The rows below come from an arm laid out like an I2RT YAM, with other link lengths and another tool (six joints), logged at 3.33 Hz.
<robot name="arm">
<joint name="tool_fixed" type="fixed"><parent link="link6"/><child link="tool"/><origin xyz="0.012 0.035 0.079" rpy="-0.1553 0 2.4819"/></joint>
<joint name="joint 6" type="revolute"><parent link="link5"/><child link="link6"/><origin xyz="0.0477 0 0.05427" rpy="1.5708 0 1.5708"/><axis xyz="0 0 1"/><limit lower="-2.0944" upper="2.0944"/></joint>
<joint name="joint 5" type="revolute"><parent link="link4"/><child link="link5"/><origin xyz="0.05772 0.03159 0.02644" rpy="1.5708 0 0"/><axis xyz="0 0 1"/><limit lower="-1.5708" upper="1.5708"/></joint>
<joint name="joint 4" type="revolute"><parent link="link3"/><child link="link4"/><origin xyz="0.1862 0.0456 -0.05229"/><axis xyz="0 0 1"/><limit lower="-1.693" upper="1.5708"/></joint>
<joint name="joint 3" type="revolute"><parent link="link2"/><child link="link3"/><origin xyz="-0.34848 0 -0.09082" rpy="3.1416 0 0"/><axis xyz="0 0 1"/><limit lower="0" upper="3.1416"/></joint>
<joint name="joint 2" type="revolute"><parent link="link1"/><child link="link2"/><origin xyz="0.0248 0.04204 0.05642" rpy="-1.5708 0 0"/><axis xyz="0 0 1"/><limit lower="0" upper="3.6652"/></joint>
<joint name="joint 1" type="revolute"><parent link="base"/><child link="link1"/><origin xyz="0 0 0.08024"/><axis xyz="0 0 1"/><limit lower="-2.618" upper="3.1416"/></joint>
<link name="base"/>
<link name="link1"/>
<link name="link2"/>
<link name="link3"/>
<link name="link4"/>
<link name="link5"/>
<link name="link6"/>
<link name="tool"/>
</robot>
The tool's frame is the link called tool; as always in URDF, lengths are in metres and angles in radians.
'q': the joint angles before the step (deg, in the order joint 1, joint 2, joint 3, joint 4, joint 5, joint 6). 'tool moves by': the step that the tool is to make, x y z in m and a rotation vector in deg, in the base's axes. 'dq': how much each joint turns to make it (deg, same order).
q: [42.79 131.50 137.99 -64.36 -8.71 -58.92]
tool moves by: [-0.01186 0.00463 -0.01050 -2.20 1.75 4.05]
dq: [1.03 -0.10 -2.47 -0.87 -1.19 -2.84]
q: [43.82 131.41 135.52 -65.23 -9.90 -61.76]
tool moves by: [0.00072 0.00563 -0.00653 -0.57 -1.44 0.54]
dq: [0.75 -0.06 -2.51 3.01 1.34 -0.51]
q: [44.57 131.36 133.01 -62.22 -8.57 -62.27]
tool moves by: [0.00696 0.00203 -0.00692 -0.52 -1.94 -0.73]
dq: [0.11 0.35 -1.90 3.25 1.92 -0.14]
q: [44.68 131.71 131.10 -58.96 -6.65 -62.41]
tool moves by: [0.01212 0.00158 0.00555 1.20 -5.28 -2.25]
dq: [0.09 -0.97 -2.76 6.42 3.67 0.42]
